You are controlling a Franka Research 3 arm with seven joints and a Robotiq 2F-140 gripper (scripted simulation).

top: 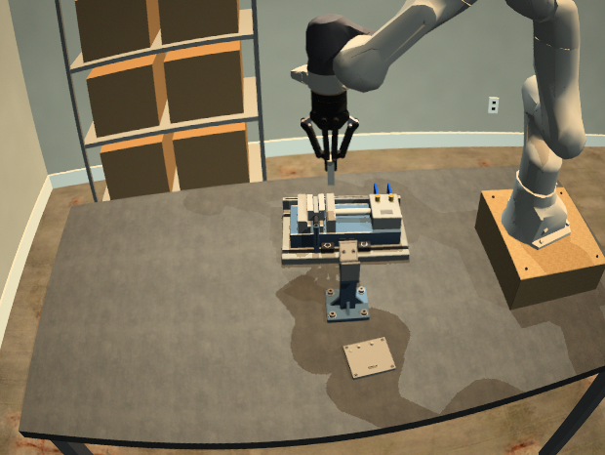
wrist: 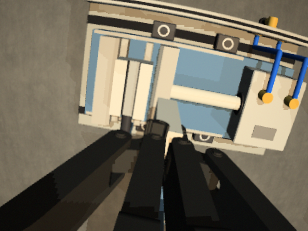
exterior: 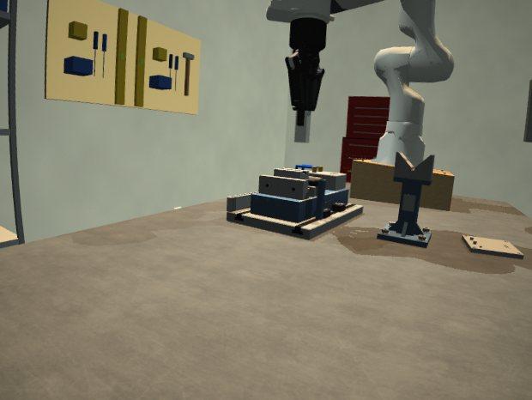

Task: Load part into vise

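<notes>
Now: the part 30 mm ahead of my hand, 10 mm to the right of it and 100 mm below it. From my hand the other things lie so: moving jaw (120 mm below); work stop rod (40 mm ahead, 40 mm to the left, 110 mm below); cylinder rod (50 mm behind, 10 mm to the left, 120 mm below).
</notes>
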